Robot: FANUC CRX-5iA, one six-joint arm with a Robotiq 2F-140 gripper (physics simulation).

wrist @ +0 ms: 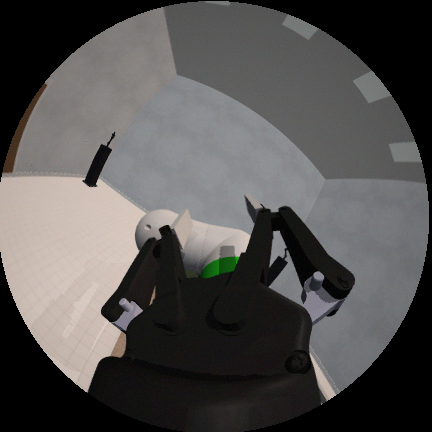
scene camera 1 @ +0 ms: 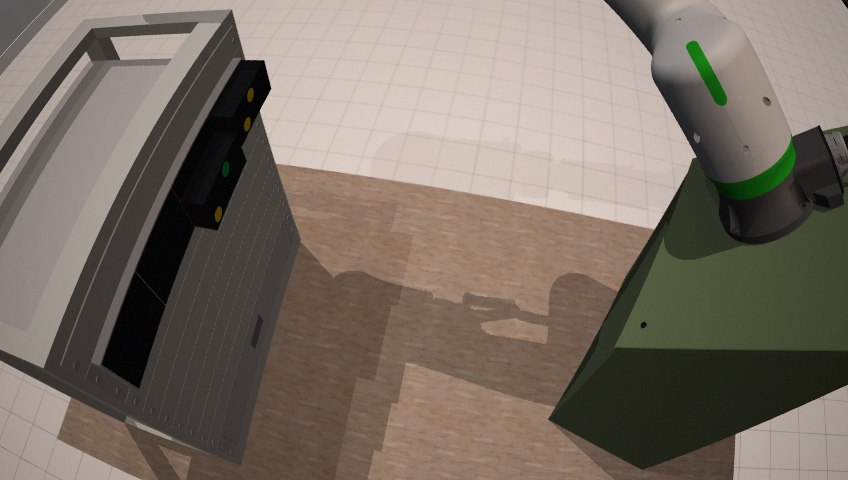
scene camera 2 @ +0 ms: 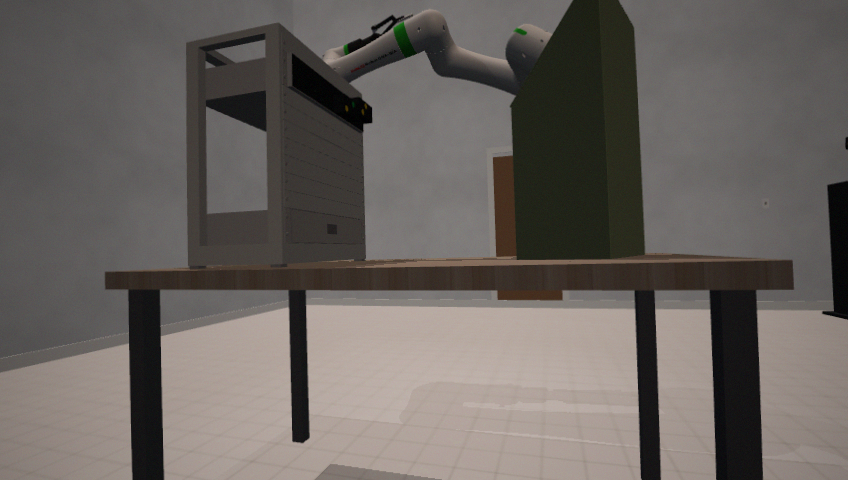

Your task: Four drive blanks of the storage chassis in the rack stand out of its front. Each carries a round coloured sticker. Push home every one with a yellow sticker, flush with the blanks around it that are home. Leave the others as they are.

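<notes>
You'd find my gripper (wrist: 217, 209) there, and there's a grey rack (scene camera 1: 163, 320), (scene camera 2: 315, 166) that I can see too.
</notes>
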